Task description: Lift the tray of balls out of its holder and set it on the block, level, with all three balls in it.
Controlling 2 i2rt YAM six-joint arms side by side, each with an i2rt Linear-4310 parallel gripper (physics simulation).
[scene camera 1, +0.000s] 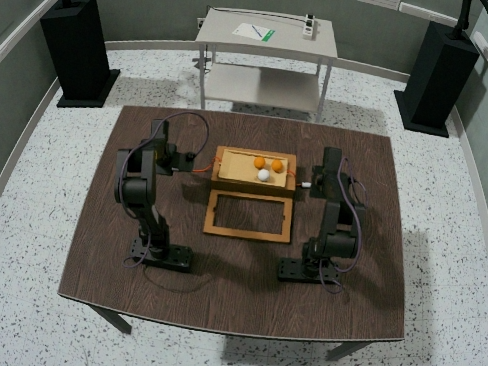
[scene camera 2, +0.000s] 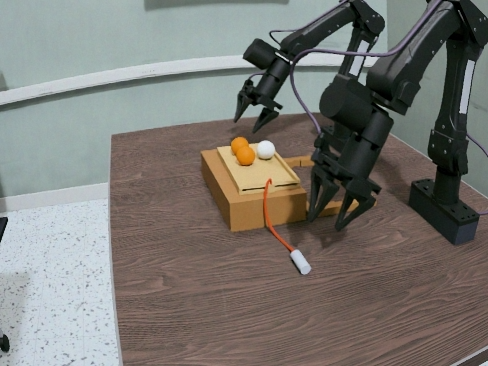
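Pixels of known places: left gripper, fingertip midpoint: (scene camera 1: 168,163) (scene camera 2: 323,225); right gripper, fingertip midpoint: (scene camera 2: 243,127); left arm's base at its link origin: (scene camera 1: 160,252) (scene camera 2: 443,202); right arm's base at its link origin: (scene camera 1: 309,270) (scene camera 2: 344,138).
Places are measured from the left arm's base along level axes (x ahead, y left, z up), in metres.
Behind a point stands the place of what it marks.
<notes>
The tan tray (scene camera 1: 237,169) {x 0.342, y -0.193, z 0.021 m} (scene camera 2: 255,176) {x 0.366, y -0.198, z 0.021 m} lies on the wooden block (scene camera 1: 240,186) {x 0.291, y -0.212, z -0.001 m} (scene camera 2: 245,215) {x 0.410, y -0.110, z -0.014 m} and looks level, slightly askew to it. Two orange balls (scene camera 1: 259,162) {x 0.356, y -0.264, z 0.057 m} (scene camera 2: 245,155) {x 0.373, y -0.246, z 0.049 m} and a white ball (scene camera 1: 263,175) {x 0.306, y -0.282, z 0.056 m} (scene camera 2: 266,149) {x 0.321, y -0.267, z 0.049 m} are in it, toward one end. Orange cords hang from its ends; a white handle (scene camera 2: 300,262) {x 0.360, y 0.047, z -0.029 m} lies on the table, another white handle (scene camera 1: 306,185) {x 0.352, y -0.438, z -0.030 m} shows beside my right arm. My left gripper (scene camera 2: 325,224) {x 0.323, y 0.043, z 0.033 m} is open and empty above the table near the block. My right gripper (scene camera 2: 245,126) {x 0.319, y -0.463, z 0.039 m} is open beyond the block's far end. In scene camera 1 the arms hide the fingertips.
The holder, an empty wooden frame (scene camera 1: 247,233) {x 0.133, y -0.258, z -0.029 m} (scene camera 2: 300,161) {x 0.200, y -0.371, z -0.032 m}, lies on the table against the block's side. My left arm partly covers it in scene camera 2. The arm bases stand on either side of the table. A white side table (scene camera 1: 220,30) stands behind the wooden table.
</notes>
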